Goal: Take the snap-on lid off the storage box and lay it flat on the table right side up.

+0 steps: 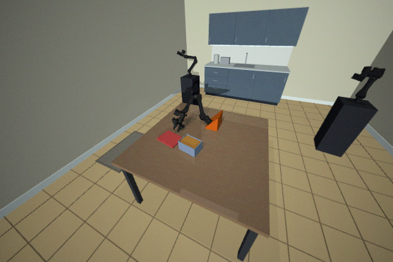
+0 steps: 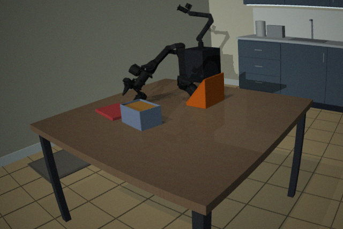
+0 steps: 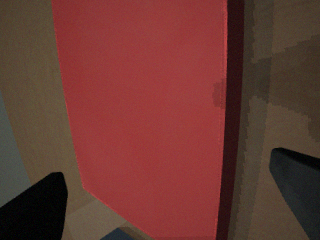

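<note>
The red lid lies 9 cm ahead of my gripper tip, 5 cm below it and 1 cm to the right of it. Round my gripper tip: grey-blue storage box 26 cm to the left, 9 cm ahead, 1 cm below.
</note>
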